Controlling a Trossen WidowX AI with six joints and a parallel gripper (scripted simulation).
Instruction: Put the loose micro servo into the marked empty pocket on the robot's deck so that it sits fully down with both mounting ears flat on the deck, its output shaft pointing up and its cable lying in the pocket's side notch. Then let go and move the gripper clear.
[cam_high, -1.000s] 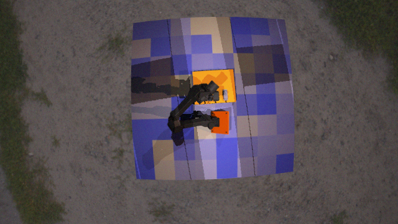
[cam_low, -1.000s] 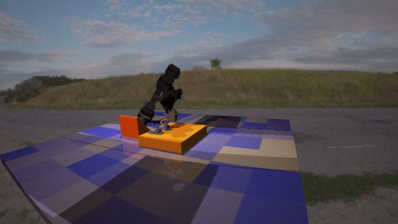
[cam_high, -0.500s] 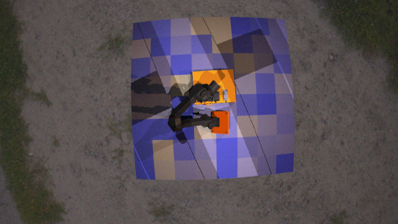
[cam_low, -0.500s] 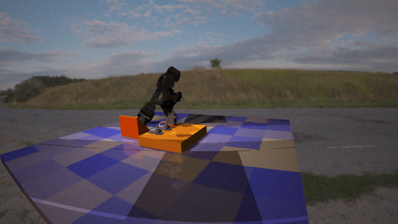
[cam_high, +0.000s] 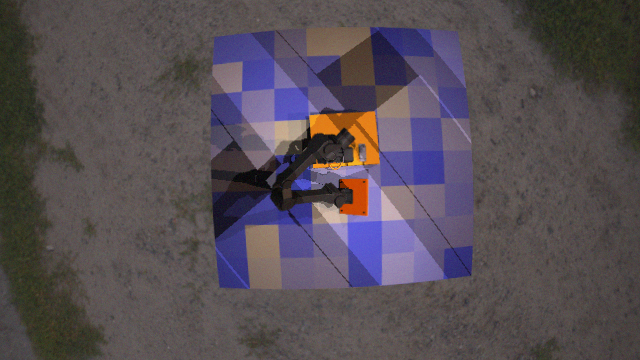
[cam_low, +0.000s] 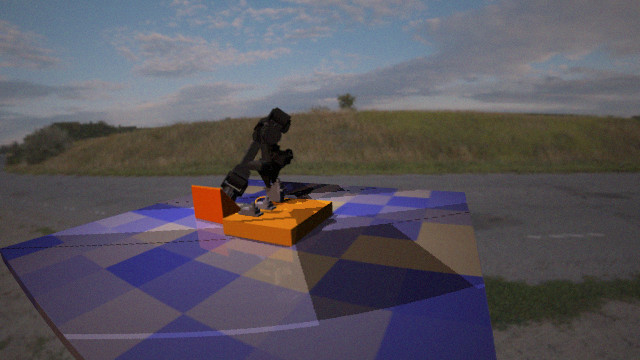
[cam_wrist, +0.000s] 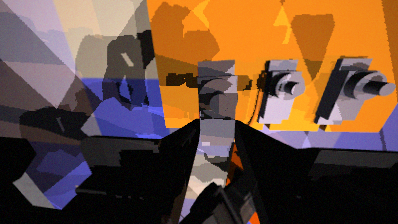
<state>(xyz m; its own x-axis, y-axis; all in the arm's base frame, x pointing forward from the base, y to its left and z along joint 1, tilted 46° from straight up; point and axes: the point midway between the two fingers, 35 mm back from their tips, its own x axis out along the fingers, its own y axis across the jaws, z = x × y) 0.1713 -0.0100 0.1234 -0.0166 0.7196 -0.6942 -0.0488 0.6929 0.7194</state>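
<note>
Now: the orange deck 13 cm ahead of my gripper tip, 7 cm to the right of it and 8 cm below it.
</note>
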